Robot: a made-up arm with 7 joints.
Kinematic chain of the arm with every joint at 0, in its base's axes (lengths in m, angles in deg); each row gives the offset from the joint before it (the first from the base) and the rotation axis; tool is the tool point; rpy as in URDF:
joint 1: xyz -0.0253 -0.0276 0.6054 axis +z
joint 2: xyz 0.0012 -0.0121 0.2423 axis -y
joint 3: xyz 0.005 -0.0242 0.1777 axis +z
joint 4: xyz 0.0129 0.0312 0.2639 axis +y
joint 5: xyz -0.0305 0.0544 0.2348 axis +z
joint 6: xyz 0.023 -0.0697 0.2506 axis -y
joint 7: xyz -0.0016 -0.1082 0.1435 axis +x
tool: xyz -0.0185 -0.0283 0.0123 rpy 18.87 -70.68 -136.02
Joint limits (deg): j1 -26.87..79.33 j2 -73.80..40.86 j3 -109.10..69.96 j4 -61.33..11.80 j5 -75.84..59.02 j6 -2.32..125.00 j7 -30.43..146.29
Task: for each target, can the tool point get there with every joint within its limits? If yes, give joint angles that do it. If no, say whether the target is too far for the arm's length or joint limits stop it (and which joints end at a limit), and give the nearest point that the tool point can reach.
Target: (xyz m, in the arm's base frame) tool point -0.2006 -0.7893 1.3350
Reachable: yes | joints 66.76 26.59 21.65 -30.26 -63.89 55.42 54.64
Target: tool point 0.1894 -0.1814 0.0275
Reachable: no: joint limits stop it (at a limit: joint 1, joint 2, joint 3, joint 4, joint 5, joint 7) | nearest point 0.5680 0.0651 0.6661 | short by 0.782 m
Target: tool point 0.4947 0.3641 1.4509
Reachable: yes | joints 20.40 -52.11 -93.27 -33.02 45.28 84.04 97.60
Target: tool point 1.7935 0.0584 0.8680
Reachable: no: too far | nearest point 1.0741 0.0244 0.9127 | short by 0.722 m
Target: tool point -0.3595 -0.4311 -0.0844
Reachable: no: joint limits stop it (at a limit: joint 2, joint 4) | nearest point -0.4729 -0.5680 0.8138 | short by 0.916 m
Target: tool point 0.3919 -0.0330 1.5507
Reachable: yes | joints 28.00 -49.92 4.20 -50.38 37.00 100.81 45.26
